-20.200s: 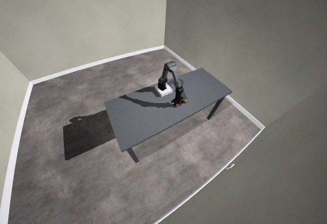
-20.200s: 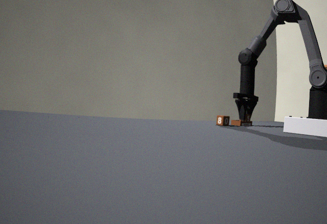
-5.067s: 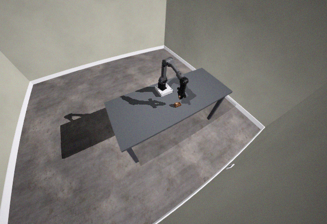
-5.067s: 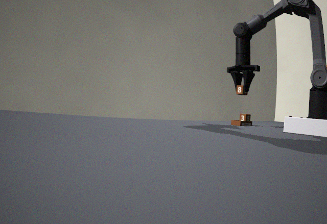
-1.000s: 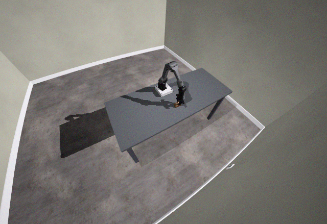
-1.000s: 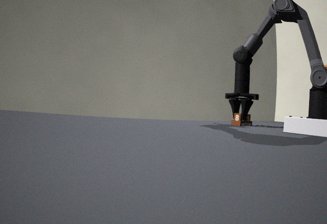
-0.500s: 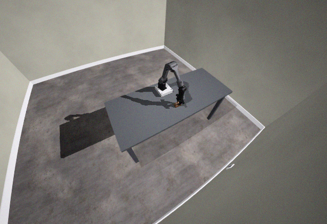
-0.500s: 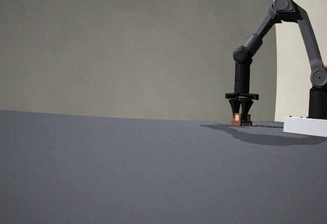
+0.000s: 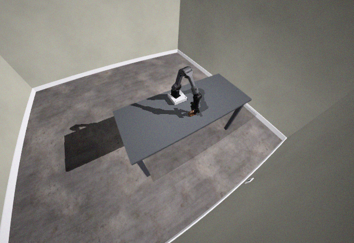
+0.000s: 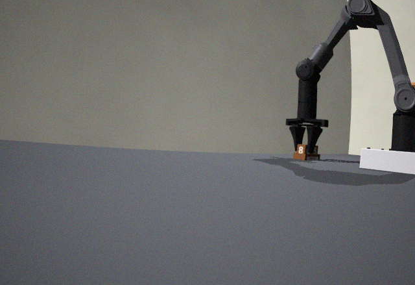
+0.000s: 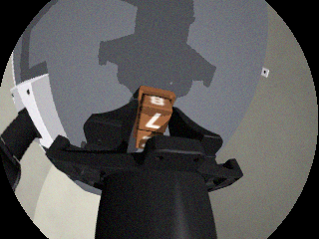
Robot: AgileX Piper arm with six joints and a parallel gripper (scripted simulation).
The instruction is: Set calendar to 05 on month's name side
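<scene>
Right now my hand is 2 cm to the left of the brown calendar tray, 2 cm above it and 1 cm past it. Also, from my hand: cube (3 cm to the right, 1 cm behind).
</scene>
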